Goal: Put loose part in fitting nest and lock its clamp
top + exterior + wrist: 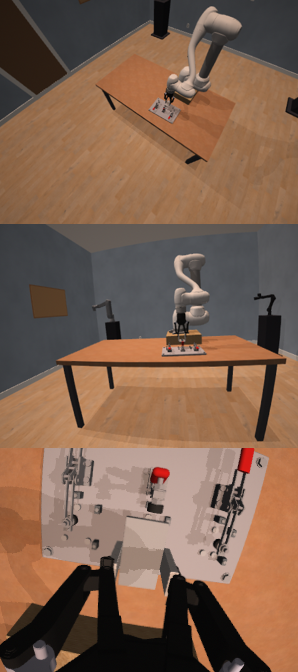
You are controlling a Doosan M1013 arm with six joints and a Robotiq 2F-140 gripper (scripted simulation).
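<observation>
Now: the fixture 11 cm below my hand and 6 cm ahead of it. Round my hand: loose part: 3 cm below.
</observation>
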